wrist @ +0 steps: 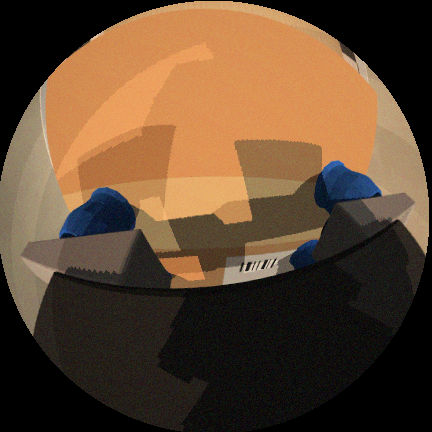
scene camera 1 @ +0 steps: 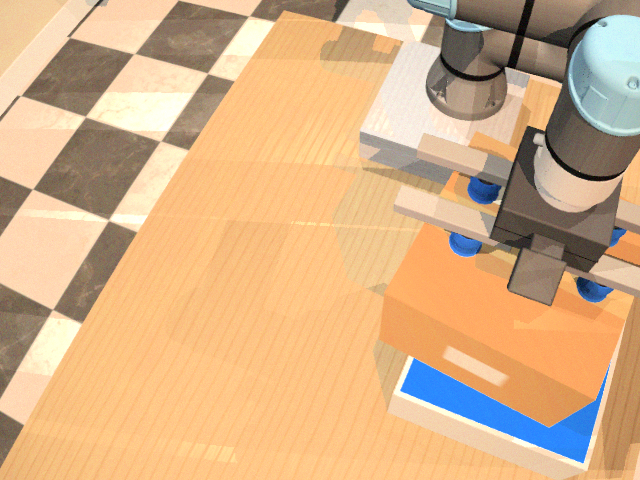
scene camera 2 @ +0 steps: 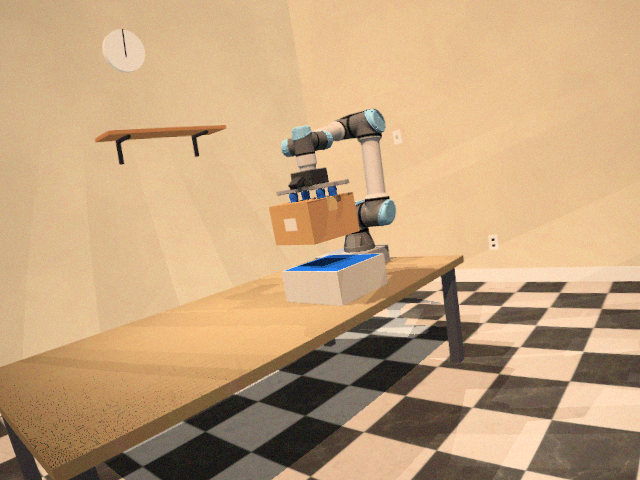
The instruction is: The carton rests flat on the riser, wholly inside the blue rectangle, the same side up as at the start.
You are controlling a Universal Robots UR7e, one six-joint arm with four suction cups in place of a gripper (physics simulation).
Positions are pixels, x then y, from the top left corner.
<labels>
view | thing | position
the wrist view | my suction head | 110,212
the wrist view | carton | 215,128
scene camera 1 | my suction head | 484,194
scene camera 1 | carton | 453,313
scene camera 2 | carton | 307,222
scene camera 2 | white riser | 337,280
</labels>
